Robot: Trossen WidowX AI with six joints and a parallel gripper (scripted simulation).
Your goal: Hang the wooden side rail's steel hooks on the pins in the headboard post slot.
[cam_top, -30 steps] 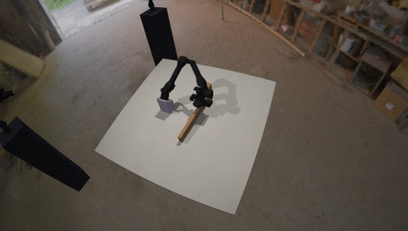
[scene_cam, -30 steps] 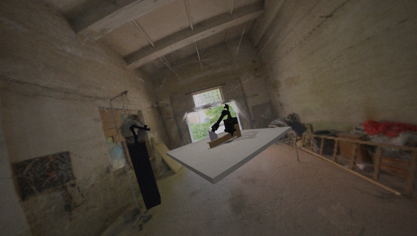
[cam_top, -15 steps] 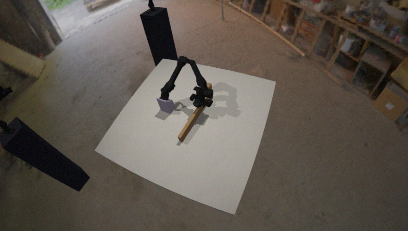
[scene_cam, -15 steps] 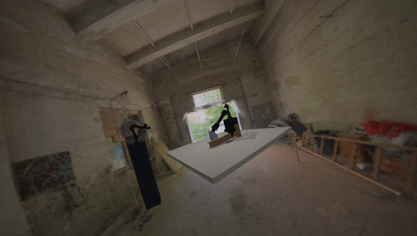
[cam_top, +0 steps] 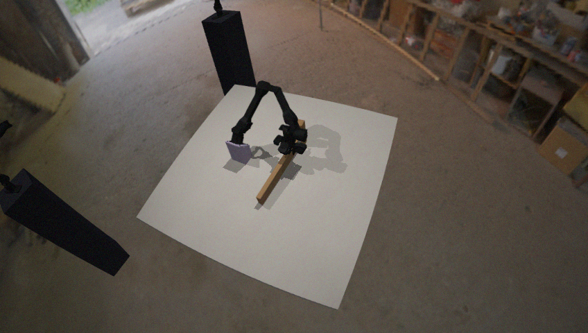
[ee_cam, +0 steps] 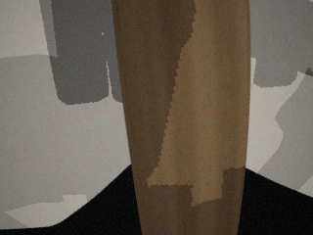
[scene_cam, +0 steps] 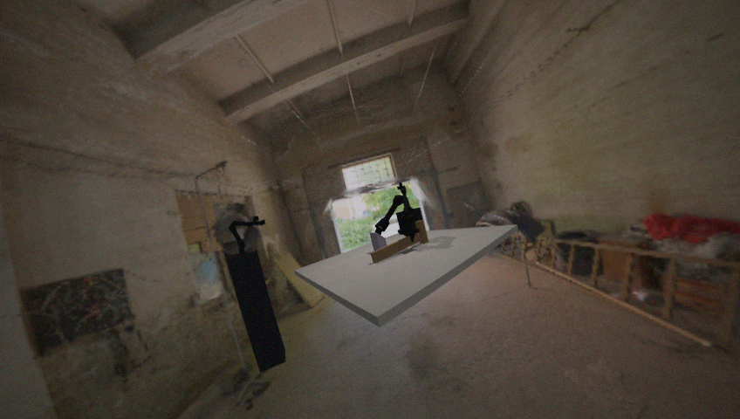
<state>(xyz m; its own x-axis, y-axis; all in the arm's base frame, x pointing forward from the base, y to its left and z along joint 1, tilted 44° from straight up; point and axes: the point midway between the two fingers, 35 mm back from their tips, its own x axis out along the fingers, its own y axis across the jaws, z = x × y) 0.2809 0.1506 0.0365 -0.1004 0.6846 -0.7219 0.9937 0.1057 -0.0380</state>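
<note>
Now: gripper tip 1 cm past the headboard post, 13 cm to the right of it and 4 cm below it.
</note>
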